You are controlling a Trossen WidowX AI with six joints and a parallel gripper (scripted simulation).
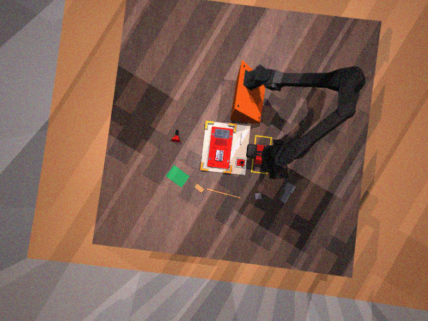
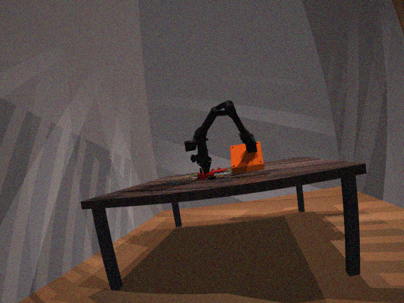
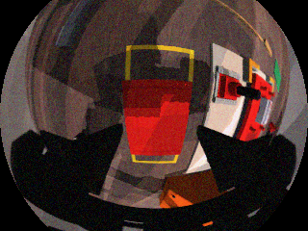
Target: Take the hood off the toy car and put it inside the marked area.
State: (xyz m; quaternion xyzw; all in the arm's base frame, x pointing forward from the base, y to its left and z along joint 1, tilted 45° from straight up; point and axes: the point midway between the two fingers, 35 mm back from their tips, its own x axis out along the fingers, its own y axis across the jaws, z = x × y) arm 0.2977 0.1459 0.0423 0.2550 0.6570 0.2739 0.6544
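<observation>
Now: the hood 10 mm to the left of my gripper tip and 10 mm below it. Also, from my gripper tip: tan chip 290 mm to the right, 210 mm ahead, 20 mm below; then thin stick 220 mm ahead, 160 mm to the right, 20 mm below; then grey piece 170 mm ahead, 150 mm to the left, 20 mm below.
</observation>
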